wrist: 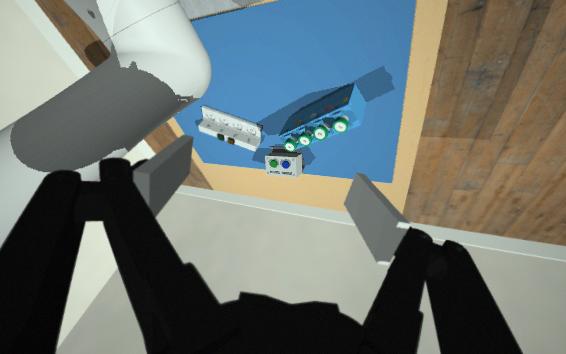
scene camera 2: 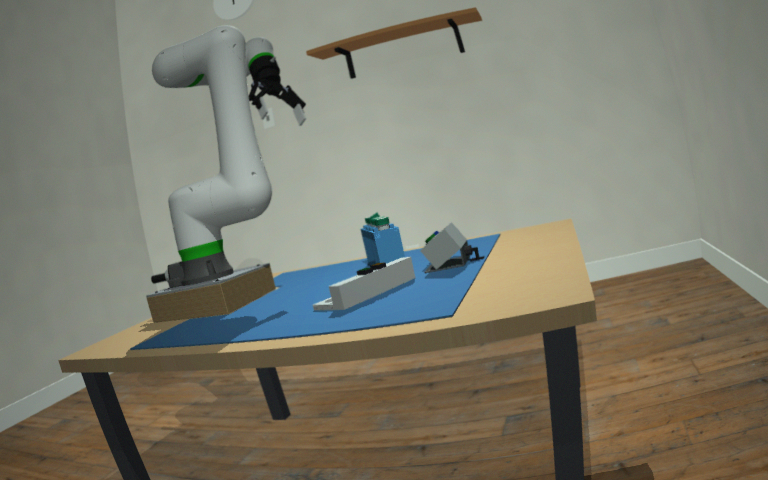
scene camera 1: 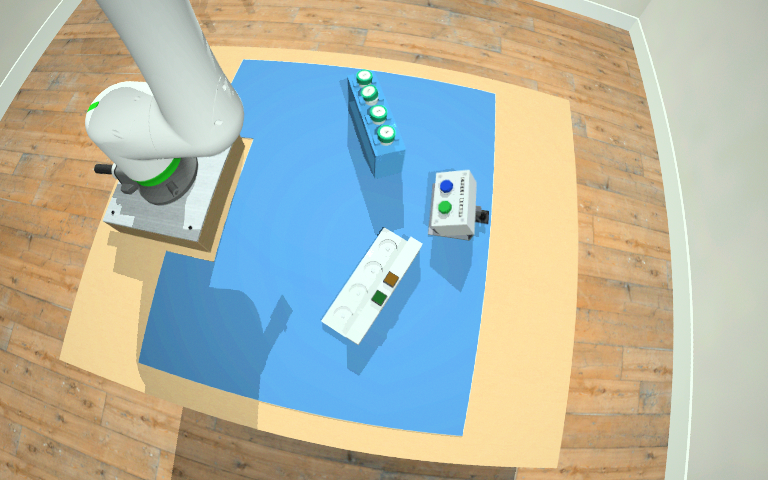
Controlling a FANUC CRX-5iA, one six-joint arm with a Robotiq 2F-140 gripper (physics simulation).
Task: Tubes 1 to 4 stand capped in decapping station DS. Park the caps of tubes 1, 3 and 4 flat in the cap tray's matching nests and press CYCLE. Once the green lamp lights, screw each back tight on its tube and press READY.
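Frame: origin at the arm's base, x left, y back, z up, level; centimetres.
Where they show: gripper, between the fingertips: (wrist: 274,172) (scene camera 2: 284,118); arm's base, origin of its link: (scene camera 2: 207,279) (scene camera 1: 168,174).
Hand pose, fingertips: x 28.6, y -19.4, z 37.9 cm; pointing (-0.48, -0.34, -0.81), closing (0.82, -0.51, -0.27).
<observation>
Each offset is from my fingertips to the centre of the thing.
Station DS {dy -23.1, dx -10.7, dz -39.6 cm} (scene camera 1: 389,164) (scene camera 2: 385,244) (wrist: 361,107) is a blue block at the mat's back, holding a row of tubes. Green-rimmed white caps sit on all four: tube 1 {dy -19.9, dx -3.6, dz -33.4 cm} (scene camera 1: 364,76) (wrist: 341,124) at the far end, tube 2 {dy -21.7, dx -8.4, dz -32.8 cm} (scene camera 1: 369,93) (wrist: 321,132), tube 3 {dy -24.1, dx -13.1, dz -33.4 cm} (scene camera 1: 378,113) (wrist: 305,139) and tube 4 {dy -26.2, dx -17.9, dz -33.4 cm} (scene camera 1: 386,133) (wrist: 290,145) nearest the button box. The white cap tray {dy -26.9, dx -44.6, dz -42.1 cm} (scene camera 1: 357,331) (scene camera 2: 373,285) (wrist: 250,139) has empty round nests. Its green lamp {dy -28.6, dx -47.6, dz -39.5 cm} (scene camera 1: 378,297) (wrist: 220,137) looks dark. My gripper (scene camera 2: 282,116) (wrist: 274,172) is open and empty, high above the table, away from the caps.
A grey button box {dy -41.2, dx -27.2, dz -40.6 cm} (scene camera 1: 457,229) (scene camera 2: 444,246) (wrist: 283,172) with a blue button {dy -39.0, dx -24.9, dz -38.4 cm} (scene camera 1: 446,185) and a green button {dy -38.9, dx -29.4, dz -38.4 cm} (scene camera 1: 444,207) stands right of the station; its lettering is unreadable. An amber lamp {dy -30.3, dx -44.0, dz -39.5 cm} (scene camera 1: 390,278) (wrist: 231,141) on the tray looks dark. A wall shelf (scene camera 2: 396,33) hangs behind.
</observation>
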